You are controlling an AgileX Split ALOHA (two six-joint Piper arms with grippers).
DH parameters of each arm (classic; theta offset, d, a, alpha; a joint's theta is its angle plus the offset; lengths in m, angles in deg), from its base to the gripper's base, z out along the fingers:
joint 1: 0 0.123 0 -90
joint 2: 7.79 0 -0.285 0
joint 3: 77.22 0 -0.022 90
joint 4: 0 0.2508 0 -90
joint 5: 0 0 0.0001 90
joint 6: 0 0.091 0 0
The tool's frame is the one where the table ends.
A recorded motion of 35 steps. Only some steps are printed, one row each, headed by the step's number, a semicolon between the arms.
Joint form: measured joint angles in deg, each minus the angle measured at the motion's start. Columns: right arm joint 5, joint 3, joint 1, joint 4, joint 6, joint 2; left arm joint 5, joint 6, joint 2, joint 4, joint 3, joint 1.
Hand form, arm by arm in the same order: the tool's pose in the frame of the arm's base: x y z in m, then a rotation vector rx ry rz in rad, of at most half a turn. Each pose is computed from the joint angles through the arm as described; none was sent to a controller.
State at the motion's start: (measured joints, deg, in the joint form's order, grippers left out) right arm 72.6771 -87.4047 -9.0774 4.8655 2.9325 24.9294; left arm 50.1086 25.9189 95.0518 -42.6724 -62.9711 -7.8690
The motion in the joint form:
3: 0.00 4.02 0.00 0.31 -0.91 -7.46; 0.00 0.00 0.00 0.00 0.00 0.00
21: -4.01 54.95 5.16 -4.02 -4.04 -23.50; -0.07 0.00 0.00 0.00 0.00 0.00
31: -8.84 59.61 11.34 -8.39 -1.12 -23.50; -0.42 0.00 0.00 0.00 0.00 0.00
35: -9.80 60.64 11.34 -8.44 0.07 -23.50; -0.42 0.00 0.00 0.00 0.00 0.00
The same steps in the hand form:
3: -0.1033 0.0244 0.4860 0.1095 1.5967 -0.0057; 0.3156 -0.0914 0.2340 0.2209 2.7120 -0.8141
21: -0.0147 0.0023 0.2848 0.0502 2.1402 -0.0335; 0.3157 -0.0914 0.2340 0.2203 2.7112 -0.8132
31: -0.0018 -0.0051 0.2691 -0.0050 2.1362 -0.0332; 0.3162 -0.0912 0.2340 0.2171 2.7070 -0.8090
35: 0.0008 -0.0050 0.2654 0.0159 2.1372 -0.0221; 0.3162 -0.0912 0.2340 0.2171 2.7070 -0.8090

